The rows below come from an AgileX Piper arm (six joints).
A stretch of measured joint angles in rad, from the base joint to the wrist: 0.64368 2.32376 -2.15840 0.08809 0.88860 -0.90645; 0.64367 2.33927 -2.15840 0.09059 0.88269 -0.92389; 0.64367 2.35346 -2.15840 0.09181 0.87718 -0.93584; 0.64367 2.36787 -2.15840 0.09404 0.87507 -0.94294; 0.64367 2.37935 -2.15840 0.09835 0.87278 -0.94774; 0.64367 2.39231 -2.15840 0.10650 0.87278 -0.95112; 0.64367 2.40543 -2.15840 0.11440 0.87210 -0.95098; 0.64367 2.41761 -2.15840 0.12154 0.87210 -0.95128; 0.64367 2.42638 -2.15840 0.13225 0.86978 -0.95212; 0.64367 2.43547 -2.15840 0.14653 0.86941 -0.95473; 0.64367 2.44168 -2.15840 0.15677 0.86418 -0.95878; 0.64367 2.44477 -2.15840 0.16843 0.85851 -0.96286; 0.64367 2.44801 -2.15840 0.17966 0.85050 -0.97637; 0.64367 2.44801 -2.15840 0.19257 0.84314 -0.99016; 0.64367 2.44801 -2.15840 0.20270 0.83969 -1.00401; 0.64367 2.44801 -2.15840 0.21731 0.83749 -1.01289; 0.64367 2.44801 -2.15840 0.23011 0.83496 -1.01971; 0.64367 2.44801 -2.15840 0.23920 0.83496 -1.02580; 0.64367 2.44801 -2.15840 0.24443 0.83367 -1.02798; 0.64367 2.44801 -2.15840 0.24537 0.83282 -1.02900
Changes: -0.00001 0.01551 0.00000 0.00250 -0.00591 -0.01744; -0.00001 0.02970 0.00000 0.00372 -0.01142 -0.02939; -0.00001 0.04411 0.00000 0.00595 -0.01353 -0.03649; -0.00001 0.05559 0.00000 0.01026 -0.01582 -0.04129; -0.00001 0.06855 0.00000 0.01841 -0.01582 -0.04467; -0.00001 0.08167 0.00000 0.02631 -0.01650 -0.04453; -0.00001 0.09385 0.00000 0.03345 -0.01650 -0.04483; -0.00001 0.10262 0.00000 0.04416 -0.01882 -0.04567; -0.00001 0.11171 0.00000 0.05844 -0.01919 -0.04828; -0.00001 0.11792 0.00000 0.06868 -0.02442 -0.05233; -0.00001 0.12101 0.00000 0.08034 -0.03009 -0.05641; -0.00001 0.12425 0.00000 0.09157 -0.03810 -0.06992; -0.00001 0.12425 0.00000 0.10448 -0.04546 -0.08371; -0.00001 0.12425 0.00000 0.11461 -0.04891 -0.09756; -0.00001 0.12425 0.00000 0.12922 -0.05111 -0.10644; -0.00001 0.12425 0.00000 0.14202 -0.05364 -0.11326; -0.00001 0.12425 0.00000 0.15111 -0.05364 -0.11935; -0.00001 0.12425 0.00000 0.15634 -0.05493 -0.12153; -0.00001 0.12425 0.00000 0.15728 -0.05578 -0.12255
